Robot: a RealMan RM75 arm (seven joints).
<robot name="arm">
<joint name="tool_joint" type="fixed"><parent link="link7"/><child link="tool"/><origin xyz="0 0 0"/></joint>
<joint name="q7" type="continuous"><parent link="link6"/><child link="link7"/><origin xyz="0 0 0.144"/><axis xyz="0 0 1"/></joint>
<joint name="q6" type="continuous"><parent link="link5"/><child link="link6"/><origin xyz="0 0 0"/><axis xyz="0 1 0"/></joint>
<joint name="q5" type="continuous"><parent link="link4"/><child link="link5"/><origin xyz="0 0 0.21"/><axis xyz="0 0 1"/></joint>
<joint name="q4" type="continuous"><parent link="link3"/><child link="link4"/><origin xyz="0 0 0"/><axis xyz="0 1 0"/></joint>
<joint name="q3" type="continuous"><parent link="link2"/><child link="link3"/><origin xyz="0 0 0.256"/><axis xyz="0 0 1"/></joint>
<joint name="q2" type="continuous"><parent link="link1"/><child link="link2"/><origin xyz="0 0 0"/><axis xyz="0 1 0"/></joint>
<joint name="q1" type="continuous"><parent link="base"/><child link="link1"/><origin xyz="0 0 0.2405"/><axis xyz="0 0 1"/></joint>
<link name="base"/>
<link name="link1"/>
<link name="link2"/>
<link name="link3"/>
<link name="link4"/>
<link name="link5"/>
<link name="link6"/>
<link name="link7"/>
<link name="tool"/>
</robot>
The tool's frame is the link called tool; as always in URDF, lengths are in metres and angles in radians. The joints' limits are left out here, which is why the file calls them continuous.
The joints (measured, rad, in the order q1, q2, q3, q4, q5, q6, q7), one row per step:
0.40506 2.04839 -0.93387 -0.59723 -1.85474 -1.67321 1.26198
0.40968 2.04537 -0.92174 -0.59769 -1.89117 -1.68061 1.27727
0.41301 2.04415 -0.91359 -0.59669 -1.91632 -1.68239 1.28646
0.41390 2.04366 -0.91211 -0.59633 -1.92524 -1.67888 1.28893
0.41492 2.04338 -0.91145 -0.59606 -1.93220 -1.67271 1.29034
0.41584 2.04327 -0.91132 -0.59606 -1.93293 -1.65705 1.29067
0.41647 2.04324 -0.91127 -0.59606 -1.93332 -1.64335 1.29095
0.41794 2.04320 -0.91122 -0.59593 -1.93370 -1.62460 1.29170
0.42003 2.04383 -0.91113 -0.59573 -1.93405 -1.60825 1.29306
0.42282 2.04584 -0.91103 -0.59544 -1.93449 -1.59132 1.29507
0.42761 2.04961 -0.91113 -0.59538 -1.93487 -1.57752 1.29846
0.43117 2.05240 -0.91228 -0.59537 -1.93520 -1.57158 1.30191
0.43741 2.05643 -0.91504 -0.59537 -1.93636 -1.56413 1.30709
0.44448 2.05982 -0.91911 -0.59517 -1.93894 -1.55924 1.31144
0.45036 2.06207 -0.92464 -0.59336 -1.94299 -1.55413 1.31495
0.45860 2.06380 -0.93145 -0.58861 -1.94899 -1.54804 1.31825
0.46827 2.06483 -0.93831 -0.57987 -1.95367 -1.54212 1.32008
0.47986 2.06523 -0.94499 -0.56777 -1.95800 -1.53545 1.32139
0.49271 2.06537 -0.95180 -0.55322 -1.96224 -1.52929 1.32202
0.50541 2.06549 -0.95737 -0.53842 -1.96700 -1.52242 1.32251
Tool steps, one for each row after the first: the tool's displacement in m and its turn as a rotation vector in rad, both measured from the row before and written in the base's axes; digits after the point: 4 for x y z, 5 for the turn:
0.0026 -0.0013 0.0005 -0.02383 -0.01978 -0.00772
0.0020 -0.0008 -0.0002 -0.01479 -0.01469 -0.00660
0.0011 0.0000 -0.0003 -0.00320 -0.00838 -0.00308
0.0010 0.0004 -0.0004 -0.00036 -0.00878 -0.00280
0.0012 0.0020 -0.0003 0.01021 -0.01004 -0.00584
0.0011 0.0017 -0.0003 0.00903 -0.00855 -0.00526
0.0013 0.0025 -0.0004 0.01224 -0.01146 -0.00701
0.0008 0.0023 -0.0005 0.01013 -0.00920 -0.00602
0.0003 0.0024 -0.0011 0.00964 -0.00816 -0.00621
-0.0010 0.0025 -0.0016 0.00629 -0.00448 -0.00394
-0.0012 0.0012 -0.0013 0.00051 -0.00099 -0.00147
-0.0021 0.0018 -0.0020 -0.00140 -0.00166 -0.00015
-0.0023 0.0016 -0.0020 -0.00460 -0.00244 0.00310
-0.0014 0.0009 -0.0021 -0.00662 -0.00491 0.00232
-0.0015 0.0010 -0.0026 -0.00952 -0.00703 0.00327
-0.0016 0.0009 -0.0028 -0.01039 -0.00550 0.00327
-0.0017 0.0011 -0.0030 -0.01103 -0.00527 0.00295
-0.0018 0.0010 -0.0032 -0.01255 -0.00472 0.00340
-0.0016 0.0010 -0.0031 -0.01145 -0.00527 0.00250

